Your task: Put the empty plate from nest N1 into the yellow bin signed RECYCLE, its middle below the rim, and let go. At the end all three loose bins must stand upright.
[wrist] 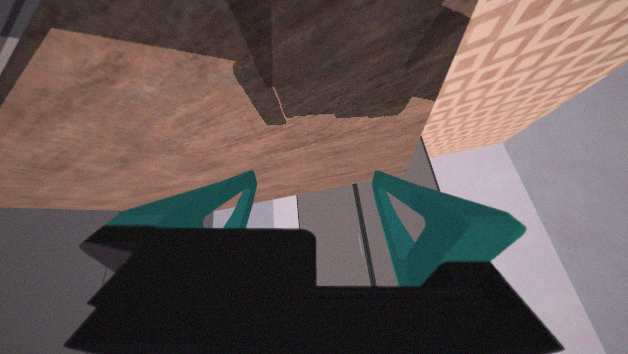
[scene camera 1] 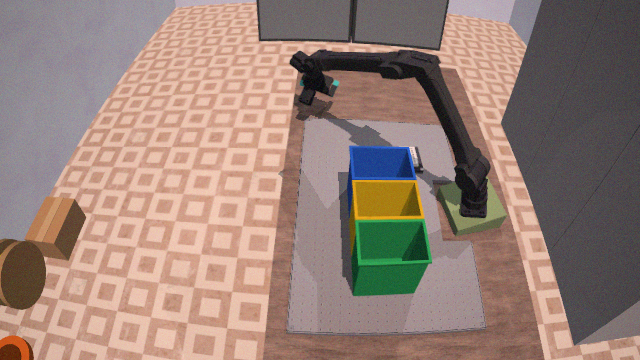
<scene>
blue bin: scene camera 1 366, 162; not seen in the wrist view (out of frame)
yellow bin: scene camera 1 372, 199; not seen in the wrist view (out of frame)
green bin: scene camera 1 389, 257; not seen in the wrist view (out of frame)
</scene>
